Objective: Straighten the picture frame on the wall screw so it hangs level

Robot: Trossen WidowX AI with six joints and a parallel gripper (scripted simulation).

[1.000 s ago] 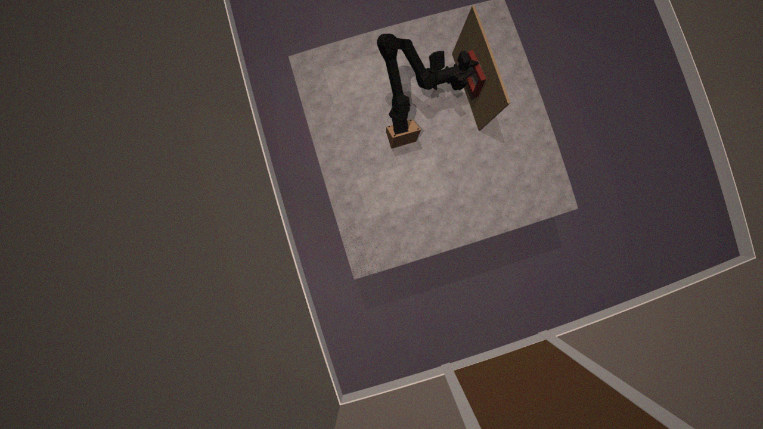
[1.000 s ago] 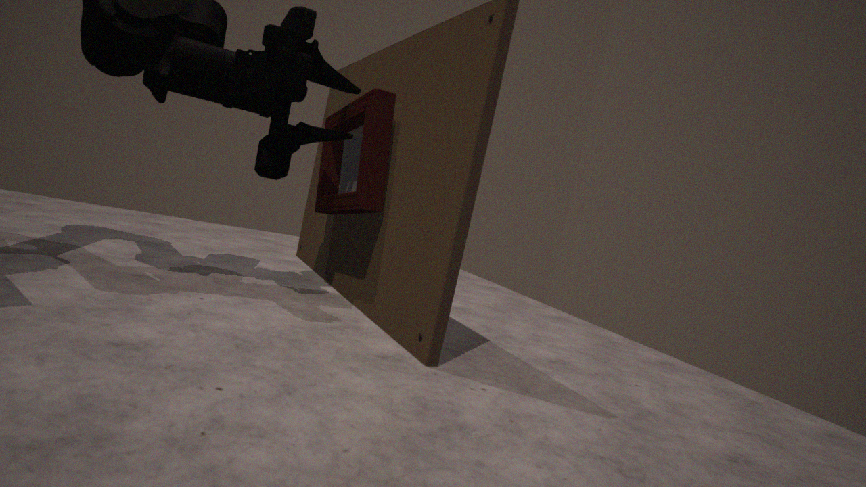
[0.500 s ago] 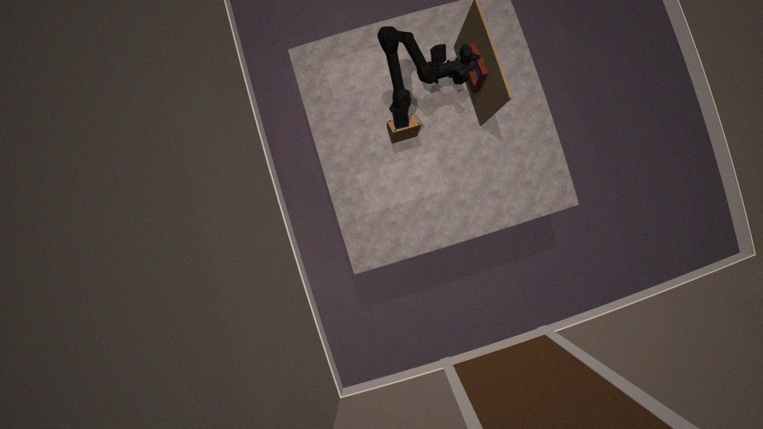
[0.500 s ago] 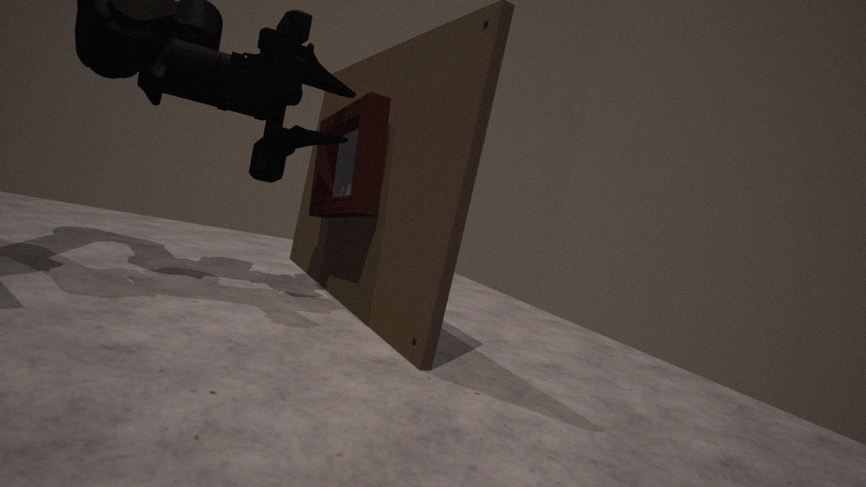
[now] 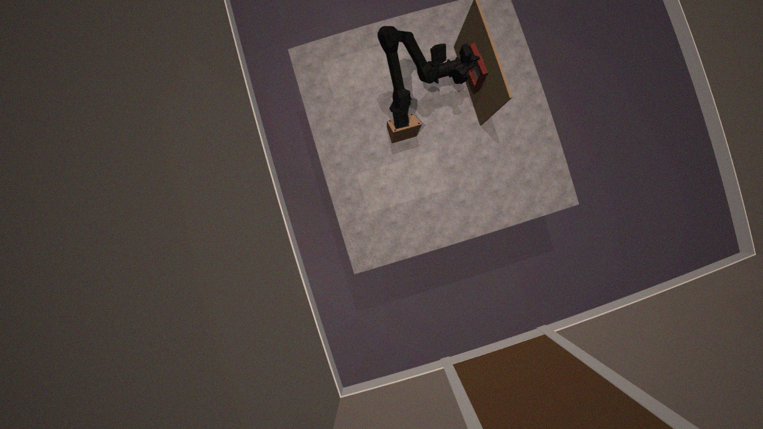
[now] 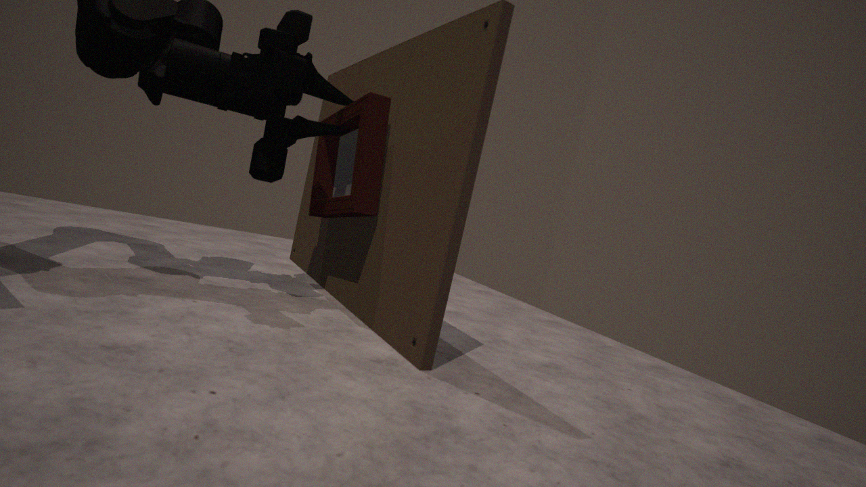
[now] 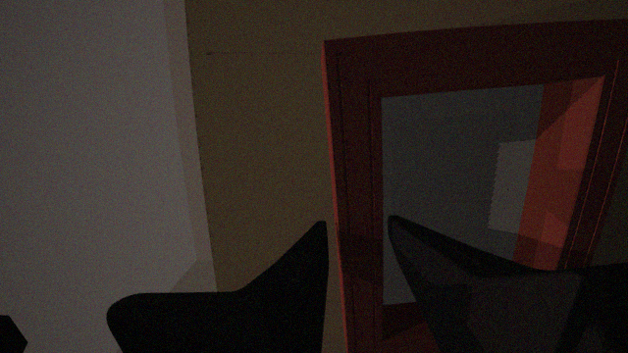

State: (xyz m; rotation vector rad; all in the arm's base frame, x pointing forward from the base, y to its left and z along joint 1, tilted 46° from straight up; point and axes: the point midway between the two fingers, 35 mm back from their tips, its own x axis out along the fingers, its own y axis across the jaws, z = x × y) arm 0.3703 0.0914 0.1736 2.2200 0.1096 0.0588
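Right now the red picture frame is 50 mm below my gripper tip and 10 mm ahead of it. The rest, counted from my gripper tip: tan wall board 60 mm below, 20 mm ahead.
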